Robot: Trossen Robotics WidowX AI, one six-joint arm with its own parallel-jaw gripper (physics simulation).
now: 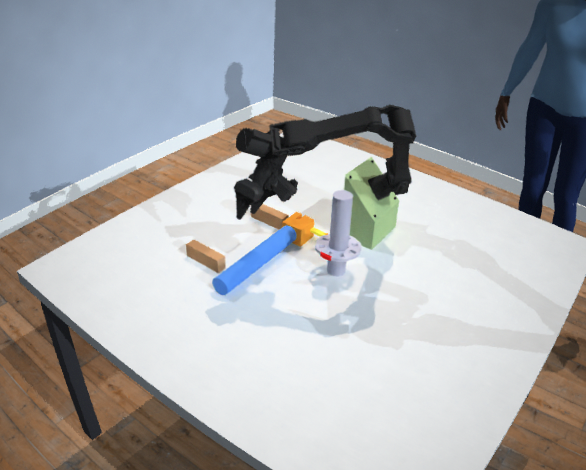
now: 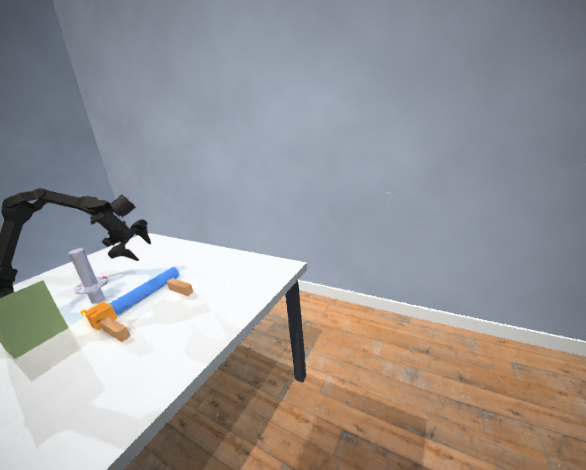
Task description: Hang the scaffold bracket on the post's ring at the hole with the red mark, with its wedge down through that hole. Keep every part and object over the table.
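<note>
The scaffold bracket lies across two wooden blocks: a blue tube (image 1: 257,260) (image 2: 145,291) with an orange head (image 1: 299,229) (image 2: 101,315) at one end. Its yellow wedge (image 1: 319,232) (image 2: 84,314) sticks out of the head toward the post. The grey post (image 1: 341,220) (image 2: 85,270) stands upright and carries a ring (image 1: 354,252) (image 2: 80,289) with holes. The red mark (image 1: 325,256) (image 2: 105,277) is on the ring's rim, on the side of the tube's free end. My gripper (image 1: 248,214) (image 2: 144,251) is open and empty, above the bracket and apart from it.
One wooden block (image 1: 205,255) (image 2: 180,287) is near the tube's free end; another block (image 1: 269,216) (image 2: 115,329) is at the orange head. A green box (image 1: 372,220) (image 2: 32,320) stands behind the post. The white table (image 1: 325,390) (image 2: 240,280) bears everything. A person (image 1: 557,100) stands beyond it.
</note>
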